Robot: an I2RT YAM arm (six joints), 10 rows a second.
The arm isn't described. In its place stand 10 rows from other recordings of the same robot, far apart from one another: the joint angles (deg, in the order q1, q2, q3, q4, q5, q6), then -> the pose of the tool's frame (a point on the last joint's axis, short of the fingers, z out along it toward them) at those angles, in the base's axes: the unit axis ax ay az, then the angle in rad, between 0 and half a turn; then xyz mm.
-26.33, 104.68, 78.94, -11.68, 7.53, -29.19 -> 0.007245, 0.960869, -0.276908, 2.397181, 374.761, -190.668, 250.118
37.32, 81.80, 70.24, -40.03, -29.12, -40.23 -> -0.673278, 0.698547, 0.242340, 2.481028, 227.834, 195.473, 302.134
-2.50, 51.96, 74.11, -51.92, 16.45, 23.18 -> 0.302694, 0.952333, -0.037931, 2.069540, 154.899, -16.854, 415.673
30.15, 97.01, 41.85, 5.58, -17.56, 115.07 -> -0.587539, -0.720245, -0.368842, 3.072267, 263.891, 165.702, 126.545
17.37, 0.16, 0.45, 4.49, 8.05, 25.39 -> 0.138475, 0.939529, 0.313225, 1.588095, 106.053, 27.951, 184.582
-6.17, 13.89, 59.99, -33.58, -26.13, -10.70 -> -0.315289, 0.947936, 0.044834, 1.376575, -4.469, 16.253, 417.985
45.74, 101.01, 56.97, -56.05, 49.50, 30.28 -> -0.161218, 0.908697, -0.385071, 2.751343, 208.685, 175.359, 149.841
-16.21, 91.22, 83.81, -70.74, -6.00, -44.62 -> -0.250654, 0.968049, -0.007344, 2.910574, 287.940, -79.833, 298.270
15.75, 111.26, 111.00, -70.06, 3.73, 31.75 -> 0.144648, 0.988674, 0.040019, 2.801443, 383.570, 105.772, 315.295
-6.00, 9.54, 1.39, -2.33, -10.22, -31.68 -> -0.289127, 0.940117, -0.180516, 1.791298, 117.911, -6.041, 162.085
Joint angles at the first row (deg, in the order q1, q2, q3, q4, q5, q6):
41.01 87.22 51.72 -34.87 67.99 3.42
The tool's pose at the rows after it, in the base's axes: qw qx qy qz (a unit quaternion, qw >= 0); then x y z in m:
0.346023, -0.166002, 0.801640, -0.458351, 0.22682, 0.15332, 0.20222
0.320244, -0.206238, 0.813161, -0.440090, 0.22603, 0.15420, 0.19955
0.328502, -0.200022, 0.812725, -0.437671, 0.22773, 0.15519, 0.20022
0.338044, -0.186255, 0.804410, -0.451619, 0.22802, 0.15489, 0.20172
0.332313, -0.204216, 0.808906, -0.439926, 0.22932, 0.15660, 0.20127
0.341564, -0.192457, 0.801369, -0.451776, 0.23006, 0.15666, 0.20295
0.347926, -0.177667, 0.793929, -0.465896, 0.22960, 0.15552, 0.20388
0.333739, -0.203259, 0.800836, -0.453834, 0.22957, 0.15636, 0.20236
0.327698, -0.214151, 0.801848, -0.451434, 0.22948, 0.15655, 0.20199
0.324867, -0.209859, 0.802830, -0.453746, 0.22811, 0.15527, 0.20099
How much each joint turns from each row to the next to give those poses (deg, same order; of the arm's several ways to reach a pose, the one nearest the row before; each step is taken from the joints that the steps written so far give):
0.01 0.00 -0.02 0.78 0.72 0.18
0.02 0.00 0.00 -0.61 -4.37 -3.54
-0.07 0.02 -0.02 1.40 0.19 -0.18
0.05 0.00 0.00 0.35 2.47 0.74
-0.03 0.00 0.00 1.16 -2.14 -2.47
0.02 -0.02 0.00 0.76 2.14 0.22
0.00 0.02 0.00 -0.41 2.41 1.38
0.01 0.00 0.00 -0.07 -2.78 -2.40
-0.01 -0.02 0.00 -0.06 -0.83 -1.16
0.01 0.07 -0.02 -1.29 0.28 1.44

